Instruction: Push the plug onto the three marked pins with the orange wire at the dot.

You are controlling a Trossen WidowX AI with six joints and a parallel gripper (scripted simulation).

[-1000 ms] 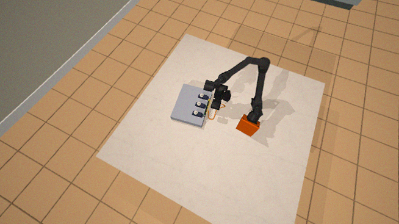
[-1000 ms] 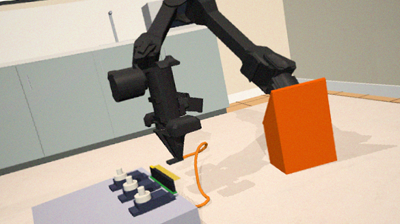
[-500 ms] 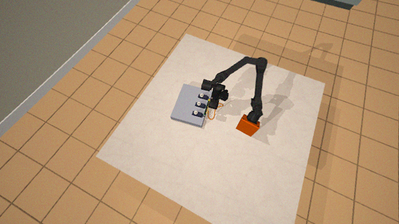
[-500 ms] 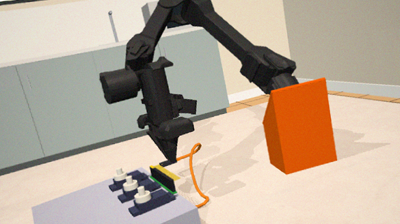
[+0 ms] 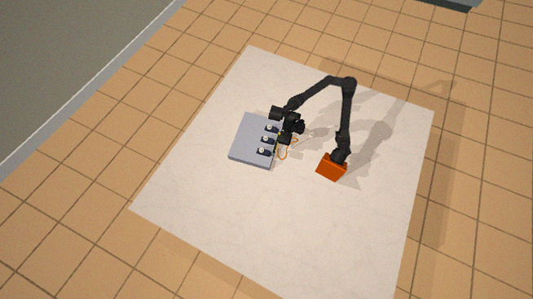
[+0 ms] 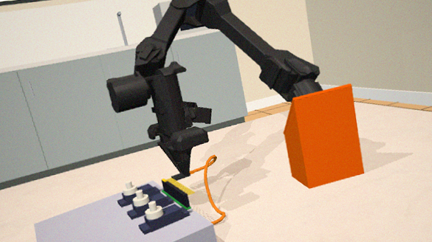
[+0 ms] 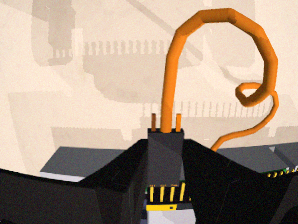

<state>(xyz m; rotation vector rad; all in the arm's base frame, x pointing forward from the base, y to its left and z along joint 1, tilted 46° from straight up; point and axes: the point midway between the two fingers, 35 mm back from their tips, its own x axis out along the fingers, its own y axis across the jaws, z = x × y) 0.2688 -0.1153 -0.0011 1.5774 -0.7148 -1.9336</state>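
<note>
Now: gripper tip 5 cm to the right of the dark header strip, 4 cm short of it and 1 cm above it. From my gripper tip the other things lie so: grey printed holder (20 cm ahead, 7 cm to the left, 5 cm below).
</note>
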